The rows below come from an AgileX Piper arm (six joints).
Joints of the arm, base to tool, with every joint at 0 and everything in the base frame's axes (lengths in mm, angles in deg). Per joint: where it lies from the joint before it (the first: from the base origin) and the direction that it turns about. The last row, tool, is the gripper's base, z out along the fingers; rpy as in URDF.
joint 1: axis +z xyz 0 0 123
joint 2: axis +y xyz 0 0 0
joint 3: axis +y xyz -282.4 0 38.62
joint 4: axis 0.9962 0 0.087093 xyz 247.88 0 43.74
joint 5: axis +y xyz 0 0 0
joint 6: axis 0.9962 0 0.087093 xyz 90.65 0 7.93
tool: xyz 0 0 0 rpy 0 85.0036 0
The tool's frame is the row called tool.
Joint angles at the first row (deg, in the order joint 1, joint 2, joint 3, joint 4, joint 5, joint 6):
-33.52 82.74 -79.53 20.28 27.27 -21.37
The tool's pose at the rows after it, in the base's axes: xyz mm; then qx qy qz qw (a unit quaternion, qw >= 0):
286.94 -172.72 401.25 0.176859 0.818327 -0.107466 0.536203
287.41 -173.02 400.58 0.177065 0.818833 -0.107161 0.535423
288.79 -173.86 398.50 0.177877 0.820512 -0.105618 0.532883
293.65 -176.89 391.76 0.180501 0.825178 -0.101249 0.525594
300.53 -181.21 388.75 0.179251 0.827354 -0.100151 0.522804
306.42 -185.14 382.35 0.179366 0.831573 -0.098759 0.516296
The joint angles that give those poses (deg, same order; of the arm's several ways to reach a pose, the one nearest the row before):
-33.52 82.74 -79.53 20.28 27.27 -21.37
-33.52 82.85 -79.53 20.28 27.27 -21.37
-33.52 83.19 -79.53 20.34 27.33 -21.37
-33.52 84.40 -79.58 20.57 27.33 -21.43
-33.52 86.06 -80.79 20.85 27.33 -21.88
-33.52 87.55 -81.24 20.91 27.21 -22.17

